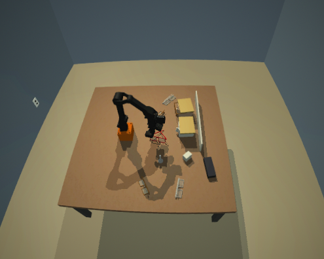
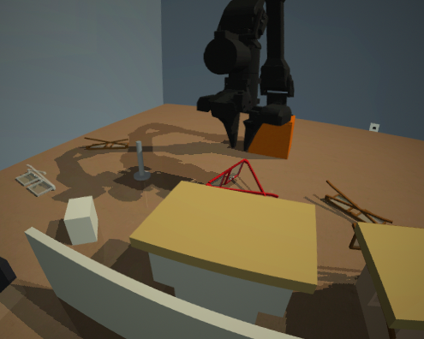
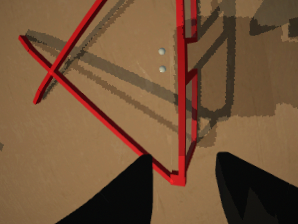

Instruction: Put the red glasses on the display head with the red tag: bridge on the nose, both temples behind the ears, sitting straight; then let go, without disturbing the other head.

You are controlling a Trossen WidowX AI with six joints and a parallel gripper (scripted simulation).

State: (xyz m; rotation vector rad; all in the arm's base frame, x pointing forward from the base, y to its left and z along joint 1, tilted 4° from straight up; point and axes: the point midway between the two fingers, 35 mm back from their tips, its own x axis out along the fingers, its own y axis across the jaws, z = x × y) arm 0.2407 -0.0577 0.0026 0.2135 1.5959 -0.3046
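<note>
Right now my gripper tip is 5 cm short of the grey post, 21 cm to the left of it and 5 cm above it. Round my gripper tip: white cube 26 cm ahead, 20 cm to the right, 5 cm below; black box 42 cm ahead, 30 cm to the right, 6 cm below; tall white panel 39 cm ahead, 15 cm to the left, 2 cm below.
</note>
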